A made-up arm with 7 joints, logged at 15 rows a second.
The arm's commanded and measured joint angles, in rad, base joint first. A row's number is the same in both.
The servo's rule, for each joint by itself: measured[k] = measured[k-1] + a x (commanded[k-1-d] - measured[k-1]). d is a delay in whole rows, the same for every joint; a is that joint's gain. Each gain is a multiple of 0.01, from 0.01 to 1. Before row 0 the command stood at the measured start. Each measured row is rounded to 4 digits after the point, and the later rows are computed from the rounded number. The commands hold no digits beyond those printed.
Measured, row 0:
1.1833 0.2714 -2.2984 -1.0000 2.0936 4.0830 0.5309
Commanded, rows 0 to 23:
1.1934 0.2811 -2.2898 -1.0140 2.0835 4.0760 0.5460
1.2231 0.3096 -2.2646 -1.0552 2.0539 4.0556 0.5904
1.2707 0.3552 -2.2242 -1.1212 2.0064 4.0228 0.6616
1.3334 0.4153 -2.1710 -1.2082 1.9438 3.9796 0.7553
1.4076 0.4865 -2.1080 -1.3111 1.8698 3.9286 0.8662
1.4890 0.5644 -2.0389 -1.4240 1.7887 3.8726 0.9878
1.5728 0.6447 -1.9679 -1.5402 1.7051 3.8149 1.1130
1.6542 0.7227 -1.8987 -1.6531 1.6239 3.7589 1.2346
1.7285 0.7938 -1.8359 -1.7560 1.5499 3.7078 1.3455
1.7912 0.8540 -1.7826 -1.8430 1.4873 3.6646 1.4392
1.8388 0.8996 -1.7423 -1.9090 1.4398 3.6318 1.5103
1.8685 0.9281 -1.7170 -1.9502 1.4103 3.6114 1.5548
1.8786 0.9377 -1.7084 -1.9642 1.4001 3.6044 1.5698
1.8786 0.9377 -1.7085 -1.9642 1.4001 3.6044 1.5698
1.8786 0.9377 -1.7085 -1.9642 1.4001 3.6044 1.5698
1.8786 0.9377 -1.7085 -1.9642 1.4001 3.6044 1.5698
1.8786 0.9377 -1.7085 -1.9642 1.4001 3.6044 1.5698
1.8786 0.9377 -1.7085 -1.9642 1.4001 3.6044 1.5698
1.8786 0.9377 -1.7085 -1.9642 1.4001 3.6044 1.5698
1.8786 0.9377 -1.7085 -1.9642 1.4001 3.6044 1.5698
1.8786 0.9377 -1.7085 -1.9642 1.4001 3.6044 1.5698
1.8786 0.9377 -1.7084 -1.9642 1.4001 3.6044 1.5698
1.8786 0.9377 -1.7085 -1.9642 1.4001 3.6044 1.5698
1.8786 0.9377 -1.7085 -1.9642 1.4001 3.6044 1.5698
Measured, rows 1 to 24:
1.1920 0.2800 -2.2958 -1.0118 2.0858 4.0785 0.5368
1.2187 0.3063 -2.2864 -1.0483 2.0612 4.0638 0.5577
1.2634 0.3498 -2.2677 -1.1095 2.0190 4.0376 0.5982
1.3236 0.4081 -2.2387 -1.1924 1.9611 4.0005 0.6595
1.3958 0.4779 -2.1995 -1.2921 1.8908 3.9545 0.7401
1.4760 0.5549 -2.1513 -1.4029 1.8122 3.9021 0.8367
1.5592 0.6348 -2.0963 -1.5182 1.7297 3.8463 0.9445
1.6409 0.7130 -2.0370 -1.6315 1.6482 3.7904 1.0576
1.7162 0.7849 -1.9767 -1.7361 1.5725 3.7375 1.1699
1.7807 0.8464 -1.9185 -1.8259 1.5069 3.6908 1.2749
1.8307 0.8937 -1.8656 -1.8957 1.4552 3.6530 1.3667
1.8632 0.9243 -1.8210 -1.9415 1.4206 3.6264 1.4401
1.8764 0.9362 -1.7872 -1.9606 1.4048 3.6123 1.4907
1.8783 0.9375 -1.7636 -1.9636 1.4012 3.6072 1.5215
1.8786 0.9377 -1.7471 -1.9641 1.4004 3.6054 1.5403
1.8786 0.9377 -1.7355 -1.9642 1.4002 3.6048 1.5518
1.8786 0.9377 -1.7274 -1.9642 1.4001 3.6045 1.5588
1.8786 0.9377 -1.7217 -1.9642 1.4001 3.6044 1.5631
1.8786 0.9377 -1.7177 -1.9642 1.4001 3.6044 1.5657
1.8786 0.9377 -1.7149 -1.9642 1.4001 3.6044 1.5673
1.8786 0.9377 -1.7130 -1.9642 1.4001 3.6044 1.5683
1.8786 0.9377 -1.7116 -1.9642 1.4001 3.6044 1.5689
1.8786 0.9377 -1.7107 -1.9642 1.4001 3.6044 1.5693
1.8786 0.9377 -1.7100 -1.9642 1.4001 3.6044 1.5695
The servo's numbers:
d 0
a 0.86 0.89 0.30 0.84 0.77 0.64 0.39

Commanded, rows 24 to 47:
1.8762 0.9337 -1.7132 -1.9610 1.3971 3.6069 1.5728
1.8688 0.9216 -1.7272 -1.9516 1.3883 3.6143 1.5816
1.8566 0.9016 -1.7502 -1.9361 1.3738 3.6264 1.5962
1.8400 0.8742 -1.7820 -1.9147 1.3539 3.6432 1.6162
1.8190 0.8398 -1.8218 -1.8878 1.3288 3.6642 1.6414
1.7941 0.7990 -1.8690 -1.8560 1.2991 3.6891 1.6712
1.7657 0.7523 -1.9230 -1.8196 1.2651 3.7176 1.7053
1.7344 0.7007 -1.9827 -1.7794 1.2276 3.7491 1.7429
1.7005 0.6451 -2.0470 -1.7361 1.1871 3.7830 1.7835
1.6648 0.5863 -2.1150 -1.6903 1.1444 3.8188 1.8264
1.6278 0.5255 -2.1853 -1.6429 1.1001 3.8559 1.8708
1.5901 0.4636 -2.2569 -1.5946 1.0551 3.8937 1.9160
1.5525 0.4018 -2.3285 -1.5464 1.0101 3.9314 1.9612
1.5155 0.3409 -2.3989 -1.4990 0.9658 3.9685 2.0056
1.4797 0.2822 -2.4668 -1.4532 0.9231 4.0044 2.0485
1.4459 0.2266 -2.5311 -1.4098 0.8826 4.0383 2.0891
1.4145 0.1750 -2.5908 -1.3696 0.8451 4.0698 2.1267
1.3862 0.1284 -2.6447 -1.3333 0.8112 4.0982 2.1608
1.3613 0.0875 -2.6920 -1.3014 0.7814 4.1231 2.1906
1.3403 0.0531 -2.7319 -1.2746 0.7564 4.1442 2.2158
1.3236 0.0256 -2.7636 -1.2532 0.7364 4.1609 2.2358
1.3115 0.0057 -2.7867 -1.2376 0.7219 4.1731 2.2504
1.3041 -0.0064 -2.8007 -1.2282 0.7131 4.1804 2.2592
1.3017 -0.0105 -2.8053 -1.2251 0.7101 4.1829 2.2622
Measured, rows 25 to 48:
1.8765 0.9341 -1.7110 -1.9615 1.3978 3.6060 1.5708
1.8699 0.9230 -1.7159 -1.9532 1.3905 3.6113 1.5750
1.8585 0.9040 -1.7262 -1.9388 1.3776 3.6210 1.5833
1.8426 0.8775 -1.7429 -1.9186 1.3594 3.6352 1.5961
1.8223 0.8439 -1.7666 -1.8927 1.3358 3.6538 1.6138
1.7980 0.8039 -1.7973 -1.8619 1.3075 3.6764 1.6362
1.7702 0.7580 -1.8350 -1.8264 1.2749 3.7028 1.6631
1.7394 0.7070 -1.8793 -1.7869 1.2385 3.7324 1.6942
1.7059 0.6519 -1.9296 -1.7442 1.1989 3.7648 1.7290
1.6706 0.5935 -1.9852 -1.6989 1.1569 3.7994 1.7670
1.6338 0.5330 -2.0452 -1.6519 1.1132 3.8356 1.8075
1.5962 0.4712 -2.1087 -1.6038 1.0685 3.8728 1.8498
1.5586 0.4094 -2.1746 -1.5556 1.0235 3.9103 1.8932
1.5215 0.3484 -2.2419 -1.5081 0.9791 3.9475 1.9370
1.4856 0.2895 -2.3094 -1.4620 0.9360 3.9839 1.9805
1.4515 0.2335 -2.3759 -1.4182 0.8949 4.0187 2.0229
1.4197 0.1814 -2.4404 -1.3774 0.8566 4.0514 2.0634
1.3909 0.1342 -2.5017 -1.3404 0.8216 4.0814 2.1014
1.3654 0.0926 -2.5588 -1.3076 0.7906 4.1081 2.1362
1.3438 0.0574 -2.6107 -1.2799 0.7643 4.1312 2.1672
1.3264 0.0291 -2.6566 -1.2575 0.7428 4.1502 2.1940
1.3136 0.0083 -2.6956 -1.2408 0.7267 4.1649 2.2160
1.3054 -0.0048 -2.7271 -1.2302 0.7162 4.1748 2.2328
1.3022 -0.0099 -2.7506 -1.2259 0.7115 4.1800 2.2443

